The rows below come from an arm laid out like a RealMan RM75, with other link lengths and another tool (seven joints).
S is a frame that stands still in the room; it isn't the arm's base.
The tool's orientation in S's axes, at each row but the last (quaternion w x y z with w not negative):
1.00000, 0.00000, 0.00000, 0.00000
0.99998, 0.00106, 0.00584, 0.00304
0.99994, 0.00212, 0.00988, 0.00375
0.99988, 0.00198, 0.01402, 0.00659
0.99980, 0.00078, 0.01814, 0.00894
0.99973, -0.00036, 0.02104, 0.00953
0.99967, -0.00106, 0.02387, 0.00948
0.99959, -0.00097, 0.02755, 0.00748
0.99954, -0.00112, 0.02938, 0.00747
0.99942, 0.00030, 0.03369, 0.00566
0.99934, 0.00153, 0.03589, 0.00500
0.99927, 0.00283, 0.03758, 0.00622
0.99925, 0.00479, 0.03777, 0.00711
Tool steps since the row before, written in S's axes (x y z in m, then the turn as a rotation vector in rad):
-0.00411, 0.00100, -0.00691, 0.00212, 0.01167, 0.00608
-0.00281, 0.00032, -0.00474, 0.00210, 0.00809, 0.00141
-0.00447, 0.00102, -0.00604, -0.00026, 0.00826, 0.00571
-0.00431, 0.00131, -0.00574, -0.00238, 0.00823, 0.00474
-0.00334, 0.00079, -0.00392, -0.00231, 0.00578, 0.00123
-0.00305, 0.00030, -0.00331, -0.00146, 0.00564, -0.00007
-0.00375, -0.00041, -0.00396, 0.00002, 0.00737, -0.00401
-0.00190, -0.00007, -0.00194, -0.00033, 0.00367, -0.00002
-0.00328, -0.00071, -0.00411, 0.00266, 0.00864, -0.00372
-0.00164, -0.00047, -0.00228, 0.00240, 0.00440, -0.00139
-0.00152, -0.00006, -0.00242, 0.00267, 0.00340, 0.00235
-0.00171, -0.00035, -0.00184, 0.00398, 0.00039, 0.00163
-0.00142, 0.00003, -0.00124, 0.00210, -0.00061, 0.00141
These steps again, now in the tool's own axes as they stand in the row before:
-0.00411, 0.00100, -0.00691, 0.00212, 0.01167, 0.00608
-0.00275, 0.00033, -0.00477, 0.00213, 0.00808, 0.00142
-0.00434, 0.00103, -0.00613, -0.00031, 0.00829, 0.00567
-0.00413, 0.00134, -0.00586, -0.00240, 0.00828, 0.00464
-0.00318, 0.00084, -0.00404, -0.00225, 0.00582, 0.00114
-0.00290, 0.00036, -0.00344, -0.00135, 0.00567, -0.00013
-0.00356, -0.00033, -0.00414, 0.00035, 0.00737, -0.00399
-0.00179, -0.00004, -0.00204, -0.00027, 0.00367, -0.00003
-0.00304, -0.00065, -0.00430, 0.00300, 0.00861, -0.00353
-0.00149, -0.00045, -0.00239, 0.00254, 0.00437, -0.00123
-0.00134, -0.00005, -0.00252, 0.00253, 0.00338, 0.00253
-0.00157, -0.00034, -0.00196, 0.00385, 0.00035, 0.00192
-0.00132, 0.00004, -0.00134, 0.00198, -0.00062, 0.00157

